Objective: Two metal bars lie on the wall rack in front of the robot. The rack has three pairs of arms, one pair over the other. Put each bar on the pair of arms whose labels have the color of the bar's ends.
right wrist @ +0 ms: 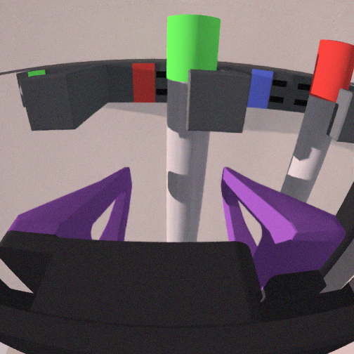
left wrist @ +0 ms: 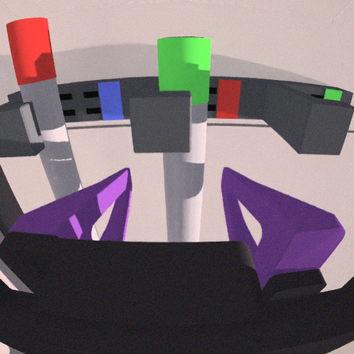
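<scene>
A grey bar with green ends [left wrist: 183, 210] [right wrist: 184, 150] lies on the middle rack arm [left wrist: 161, 122] [right wrist: 217, 107], between a blue label [left wrist: 111, 101] [right wrist: 260, 89] and a red label [left wrist: 228, 99] [right wrist: 143, 83]. A grey bar with red ends [left wrist: 54, 135] [right wrist: 306, 150] lies on the outer arm [left wrist: 15, 132] [right wrist: 346, 122], beyond the blue label. The third arm [left wrist: 320, 130] [right wrist: 50, 102], by a green label [left wrist: 333, 94] [right wrist: 37, 73], holds no bar. My left gripper [left wrist: 176, 175] and right gripper [right wrist: 177, 170] are open and empty, their fingers on either side of the green-ended bar in view.
The dark rack rail [left wrist: 140, 86] [right wrist: 120, 80] runs across behind the arms, against the pale wall. In each wrist view the other arm sticks out beside the fingers' upper area. The red-ended bar runs close beside one finger in each view.
</scene>
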